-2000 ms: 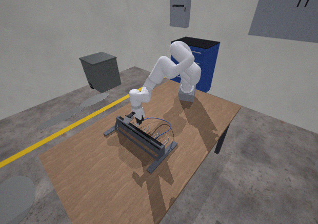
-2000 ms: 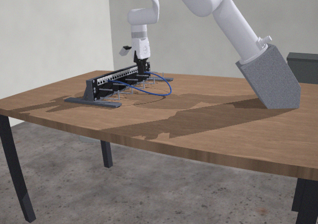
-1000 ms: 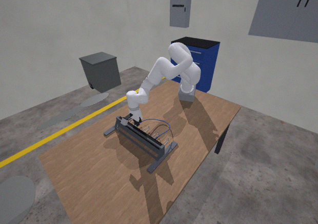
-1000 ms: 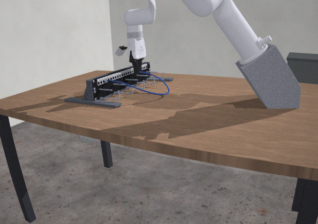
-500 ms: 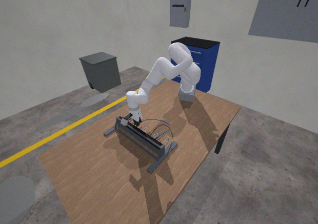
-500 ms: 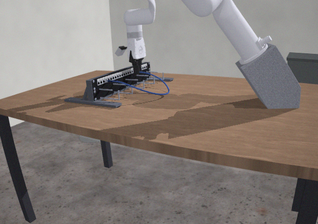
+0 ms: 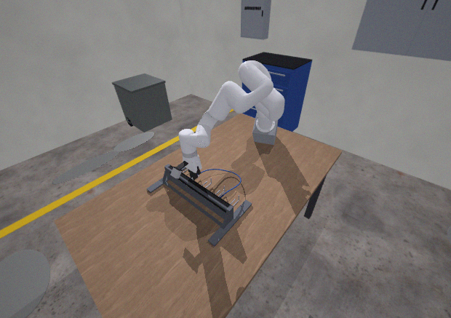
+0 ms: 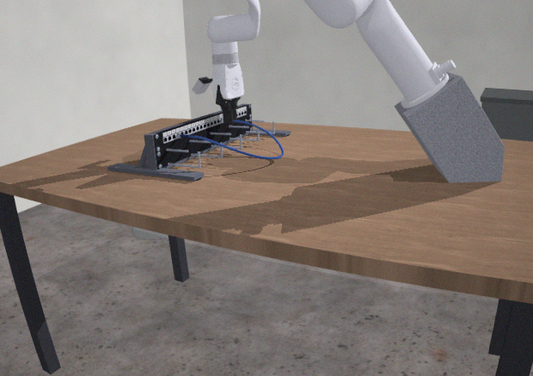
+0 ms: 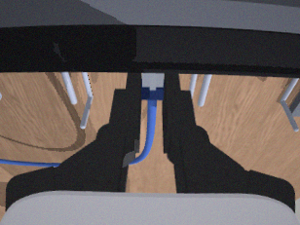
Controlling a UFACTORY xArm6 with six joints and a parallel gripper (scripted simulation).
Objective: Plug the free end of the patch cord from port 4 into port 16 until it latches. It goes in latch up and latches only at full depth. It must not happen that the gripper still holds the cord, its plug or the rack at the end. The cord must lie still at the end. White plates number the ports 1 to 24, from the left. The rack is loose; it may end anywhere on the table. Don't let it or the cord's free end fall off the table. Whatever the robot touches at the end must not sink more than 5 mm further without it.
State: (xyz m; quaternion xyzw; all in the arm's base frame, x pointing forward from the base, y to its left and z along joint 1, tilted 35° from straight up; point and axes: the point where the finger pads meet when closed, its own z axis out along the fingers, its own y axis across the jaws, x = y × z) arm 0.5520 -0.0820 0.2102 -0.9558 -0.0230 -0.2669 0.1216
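The plug is 2 cm ahead of my hand and 1 cm below it.
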